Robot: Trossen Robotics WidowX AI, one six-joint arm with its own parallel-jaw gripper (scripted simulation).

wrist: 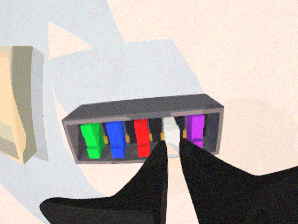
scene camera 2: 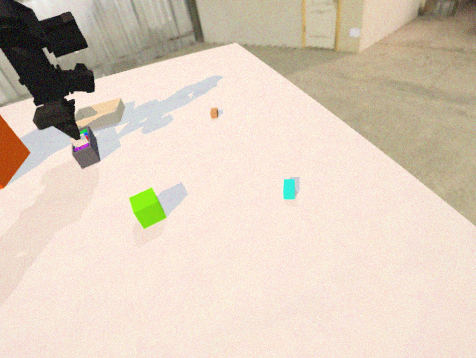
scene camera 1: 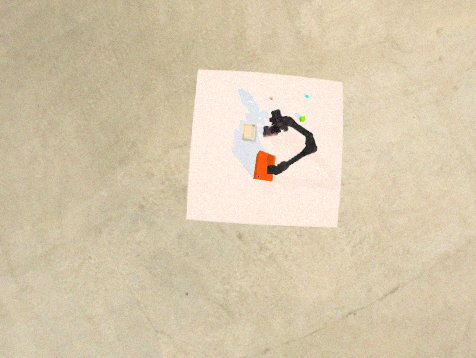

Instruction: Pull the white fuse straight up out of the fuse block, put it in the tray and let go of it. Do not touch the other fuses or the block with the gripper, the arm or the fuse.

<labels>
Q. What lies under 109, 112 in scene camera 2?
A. A beige tray.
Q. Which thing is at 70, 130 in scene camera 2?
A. The gripper.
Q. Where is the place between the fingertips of the gripper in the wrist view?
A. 171, 145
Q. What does the gripper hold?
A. A white fuse.
</labels>
